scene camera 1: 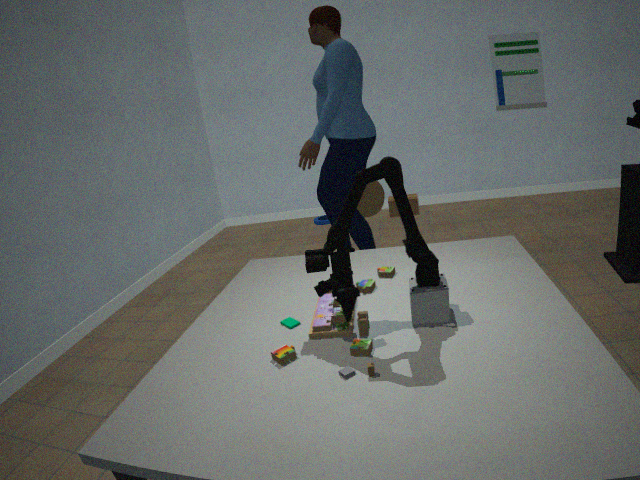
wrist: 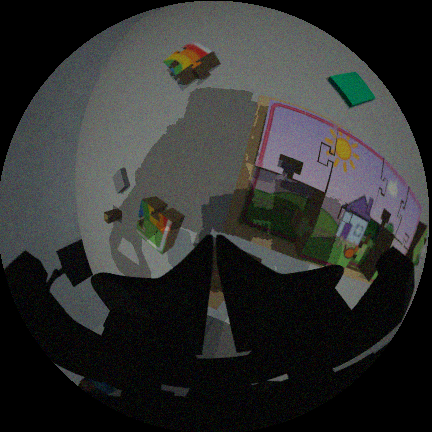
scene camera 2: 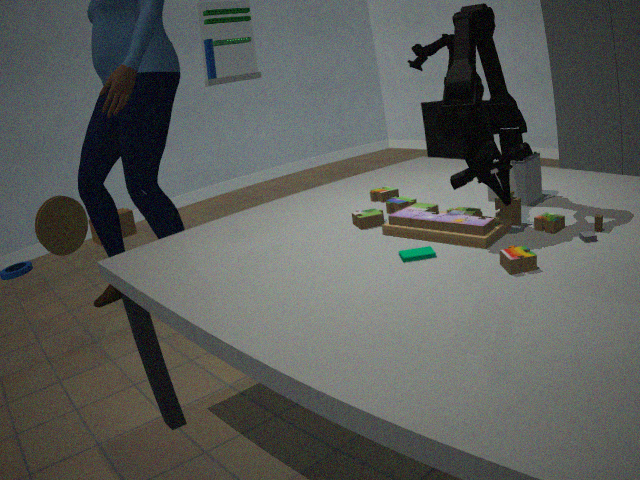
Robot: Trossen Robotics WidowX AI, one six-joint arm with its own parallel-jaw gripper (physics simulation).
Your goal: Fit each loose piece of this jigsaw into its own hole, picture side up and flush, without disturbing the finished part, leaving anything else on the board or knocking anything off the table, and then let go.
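Observation:
The jigsaw board (scene camera 1: pixel 330 335) (scene camera 2: pixel 439 236) (wrist: pixel 262 111) lies with its lilac, house and green picture parts in place; shadow makes its holes hard to read. My gripper (scene camera 1: pixel 347 321) (scene camera 2: pixel 508 203) (wrist: pixel 213 239) is shut with bare tips meeting, low beside the board's near-base edge. A brown piece (scene camera 1: pixel 363 324) (scene camera 2: pixel 514 212) stands upright close to the fingertips, apart from the board; its picture is hidden. A rainbow piece (scene camera 1: pixel 283 353) (scene camera 2: pixel 518 259) (wrist: pixel 192 62) and a green-orange piece (scene camera 1: pixel 361 346) (scene camera 2: pixel 549 222) (wrist: pixel 160 225) lie loose on the table.
More pieces (scene camera 1: pixel 366 285) (scene camera 2: pixel 400 203), (scene camera 1: pixel 386 271) (scene camera 2: pixel 384 194) and a green-topped one (scene camera 2: pixel 367 218) lie around the board's far end. A green tile (scene camera 1: pixel 290 322) (scene camera 2: pixel 417 253) (wrist: pixel 352 89), grey block (scene camera 1: pixel 346 373) (scene camera 2: pixel 587 236) (wrist: pixel 121 180) and small brown block (scene camera 1: pixel 371 369) (scene camera 2: pixel 598 223) (wrist: pixel 113 215) lie nearby.

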